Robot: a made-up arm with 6 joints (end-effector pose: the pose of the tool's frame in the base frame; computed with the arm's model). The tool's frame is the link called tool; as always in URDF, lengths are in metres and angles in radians. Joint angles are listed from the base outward.
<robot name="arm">
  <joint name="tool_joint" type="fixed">
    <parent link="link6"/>
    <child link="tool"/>
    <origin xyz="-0.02 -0.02 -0.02" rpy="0 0 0"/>
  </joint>
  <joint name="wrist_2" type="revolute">
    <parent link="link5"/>
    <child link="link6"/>
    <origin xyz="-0.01 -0.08 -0.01" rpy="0 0 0"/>
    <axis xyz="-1 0 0"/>
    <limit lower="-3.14" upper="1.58"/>
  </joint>
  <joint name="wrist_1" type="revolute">
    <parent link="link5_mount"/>
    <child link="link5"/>
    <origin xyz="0.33 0.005 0" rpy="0 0 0"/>
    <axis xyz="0 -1 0"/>
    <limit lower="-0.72" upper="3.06"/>
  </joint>
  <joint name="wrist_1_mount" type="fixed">
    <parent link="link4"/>
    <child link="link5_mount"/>
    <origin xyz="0.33 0.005 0" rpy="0 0 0"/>
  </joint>
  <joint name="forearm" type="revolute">
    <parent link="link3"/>
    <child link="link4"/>
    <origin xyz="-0.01 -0.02 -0.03" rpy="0 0 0"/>
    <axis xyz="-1 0 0"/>
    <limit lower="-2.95" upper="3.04"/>
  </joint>
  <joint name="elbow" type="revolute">
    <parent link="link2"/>
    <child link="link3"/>
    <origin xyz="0.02 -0.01 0.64" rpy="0 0 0"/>
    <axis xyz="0 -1 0"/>
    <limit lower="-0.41" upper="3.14"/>
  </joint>
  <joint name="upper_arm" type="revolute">
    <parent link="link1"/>
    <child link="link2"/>
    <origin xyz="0.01 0 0.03" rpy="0 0 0"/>
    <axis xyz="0 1 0"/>
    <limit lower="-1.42" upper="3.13"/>
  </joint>
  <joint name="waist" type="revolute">
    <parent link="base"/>
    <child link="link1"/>
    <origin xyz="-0.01 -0.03 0.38" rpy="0 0 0"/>
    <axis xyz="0 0 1"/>
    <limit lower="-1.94" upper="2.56"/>
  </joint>
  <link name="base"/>
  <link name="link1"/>
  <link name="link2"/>
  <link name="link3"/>
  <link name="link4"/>
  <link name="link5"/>
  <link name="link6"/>
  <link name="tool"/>
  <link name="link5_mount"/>
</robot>
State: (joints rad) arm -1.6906 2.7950 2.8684 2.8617 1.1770 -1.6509
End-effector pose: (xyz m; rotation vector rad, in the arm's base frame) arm -0.1081 -0.8944 -0.1296 -0.1743 1.2623 -0.5370
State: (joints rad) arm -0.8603 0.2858 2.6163 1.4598 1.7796 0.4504
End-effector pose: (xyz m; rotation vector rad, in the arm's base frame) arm -0.2564 0.1554 1.4643 1.7567 0.7479 0.2198
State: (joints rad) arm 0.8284 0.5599 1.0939 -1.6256 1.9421 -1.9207
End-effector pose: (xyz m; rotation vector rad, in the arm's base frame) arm 0.6653 0.6948 1.2254 -1.9295 1.2424 -0.2778
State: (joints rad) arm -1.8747 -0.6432 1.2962 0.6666 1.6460 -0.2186
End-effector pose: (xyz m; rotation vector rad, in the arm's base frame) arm 0.0627 0.5824 1.5736 2.8675 0.8115 -0.5136
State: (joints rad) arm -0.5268 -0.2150 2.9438 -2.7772 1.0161 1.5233
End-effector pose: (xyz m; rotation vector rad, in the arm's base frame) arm -0.6133 0.3930 1.0718 0.5194 -2.0123 1.0964
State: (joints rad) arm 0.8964 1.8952 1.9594 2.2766 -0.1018 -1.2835
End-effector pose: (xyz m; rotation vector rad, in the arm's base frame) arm 0.7676 0.9147 0.2600 -0.8741 -0.5119 0.6851
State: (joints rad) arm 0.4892 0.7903 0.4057 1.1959 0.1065 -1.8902
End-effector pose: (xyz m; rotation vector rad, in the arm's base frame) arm 0.9559 0.4045 0.6146 0.6013 0.5301 0.4369
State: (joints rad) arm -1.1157 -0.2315 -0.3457 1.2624 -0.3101 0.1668
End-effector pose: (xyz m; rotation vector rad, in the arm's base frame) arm 0.1430 -0.5097 1.0211 -1.0653 1.1402 -0.9892
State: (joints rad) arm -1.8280 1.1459 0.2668 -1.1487 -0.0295 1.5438
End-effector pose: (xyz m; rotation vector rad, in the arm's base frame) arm -0.3164 -0.8940 0.1088 0.5250 0.9032 -1.4792
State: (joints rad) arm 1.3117 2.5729 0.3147 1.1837 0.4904 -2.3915
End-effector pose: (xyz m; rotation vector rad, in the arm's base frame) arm 0.0385 -0.1052 -0.6254 -0.2380 2.1128 -0.3301
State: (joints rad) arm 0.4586 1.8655 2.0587 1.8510 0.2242 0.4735
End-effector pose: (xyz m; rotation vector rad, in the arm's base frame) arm 1.0927 0.4842 0.3937 -2.2038 -0.8399 0.1806
